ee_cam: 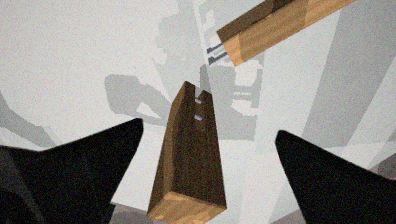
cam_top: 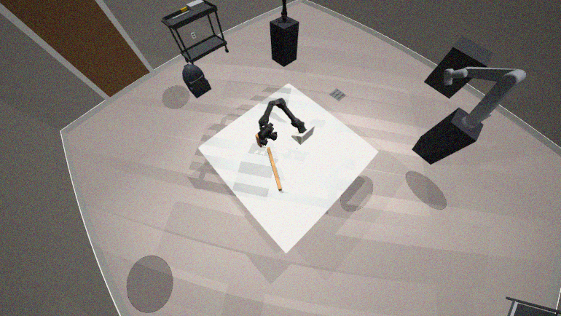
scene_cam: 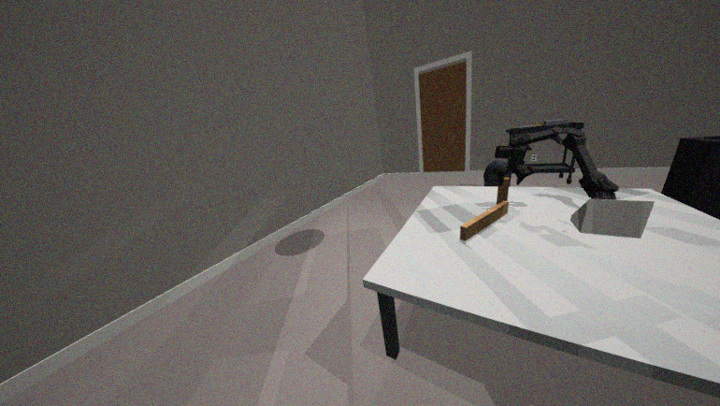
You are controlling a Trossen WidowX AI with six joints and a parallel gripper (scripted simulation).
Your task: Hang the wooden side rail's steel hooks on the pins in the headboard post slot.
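Right now the headboard post is 20 mm ahead of my gripper tip, 70 mm to the right of it and 70 mm below it.
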